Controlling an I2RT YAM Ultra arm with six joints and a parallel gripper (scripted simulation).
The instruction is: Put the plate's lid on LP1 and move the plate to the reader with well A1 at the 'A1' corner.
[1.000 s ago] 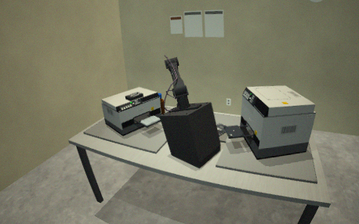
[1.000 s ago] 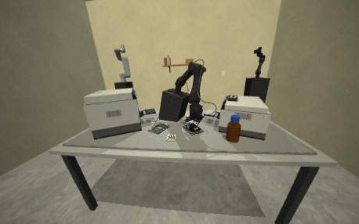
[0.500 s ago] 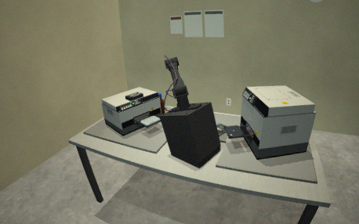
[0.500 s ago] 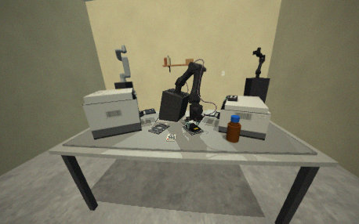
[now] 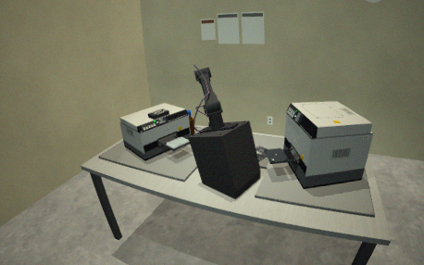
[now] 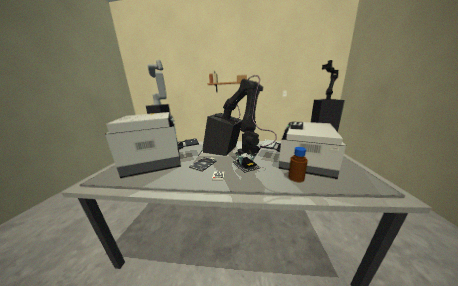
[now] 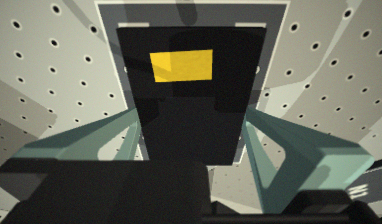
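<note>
The pale well plate lies 20 cm behind my hand, 16 cm to the left of it and 7 cm above it. The rest, counted from my hand: dark lid (right at my hand); brown capped bottle (12 cm ahead, 29 cm to the left, 9 cm above); LP1 tag (9 cm behind, 6 cm to the right, 3 cm below).
</note>
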